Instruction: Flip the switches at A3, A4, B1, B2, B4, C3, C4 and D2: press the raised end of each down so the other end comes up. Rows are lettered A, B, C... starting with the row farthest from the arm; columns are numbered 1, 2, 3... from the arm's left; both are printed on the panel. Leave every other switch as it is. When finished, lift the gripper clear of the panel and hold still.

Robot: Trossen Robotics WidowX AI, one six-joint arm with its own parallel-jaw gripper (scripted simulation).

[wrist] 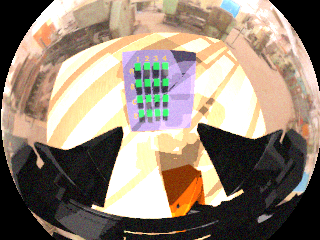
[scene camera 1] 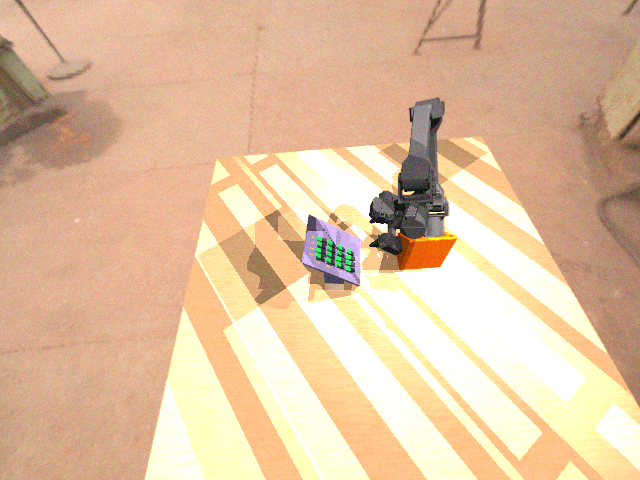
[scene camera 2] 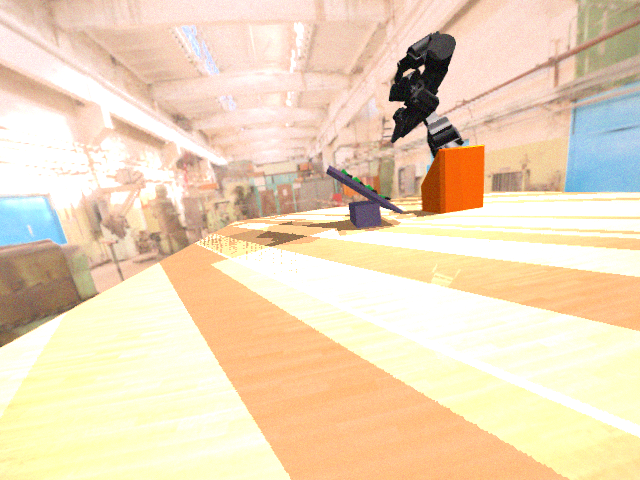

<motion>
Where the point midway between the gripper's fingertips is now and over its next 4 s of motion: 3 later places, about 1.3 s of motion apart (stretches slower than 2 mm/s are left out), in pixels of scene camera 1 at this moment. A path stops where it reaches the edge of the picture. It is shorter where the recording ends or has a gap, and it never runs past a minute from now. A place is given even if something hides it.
My gripper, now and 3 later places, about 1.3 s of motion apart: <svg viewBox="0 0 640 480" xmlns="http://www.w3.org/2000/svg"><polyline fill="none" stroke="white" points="370,234 320,241 319,243 330,234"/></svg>
</motion>
